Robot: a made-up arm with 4 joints.
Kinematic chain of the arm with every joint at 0, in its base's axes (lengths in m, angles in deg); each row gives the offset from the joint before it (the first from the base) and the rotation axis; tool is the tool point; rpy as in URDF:
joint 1: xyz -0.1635 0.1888 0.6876 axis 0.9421 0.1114 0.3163
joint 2: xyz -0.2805 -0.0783 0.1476 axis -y
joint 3: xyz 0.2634 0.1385 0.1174 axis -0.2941 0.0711 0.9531
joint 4: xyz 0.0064 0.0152 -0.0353 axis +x
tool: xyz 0.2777 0.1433 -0.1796 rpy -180 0 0
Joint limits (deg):
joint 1: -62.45..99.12
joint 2: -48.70..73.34
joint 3: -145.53..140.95
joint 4: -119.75..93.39
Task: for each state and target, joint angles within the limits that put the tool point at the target. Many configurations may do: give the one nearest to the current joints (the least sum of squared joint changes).
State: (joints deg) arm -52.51 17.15 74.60 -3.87
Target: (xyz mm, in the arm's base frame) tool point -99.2 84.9 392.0
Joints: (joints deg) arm -62.45 -29.74 59.63 -42.72
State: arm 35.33 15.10 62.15 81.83
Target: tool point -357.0 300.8 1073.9
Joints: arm 46.98 9.67 74.82 63.87
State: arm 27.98 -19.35 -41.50 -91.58
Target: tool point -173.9 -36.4 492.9
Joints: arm 4.89 -47.61 -31.29 -110.45
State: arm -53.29 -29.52 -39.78 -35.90
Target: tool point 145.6 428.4 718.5
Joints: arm -38.64 12.21 3.70 2.00
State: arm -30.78 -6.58 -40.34 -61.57
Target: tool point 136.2 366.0 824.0
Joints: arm -38.26 21.45 1.39 -26.92
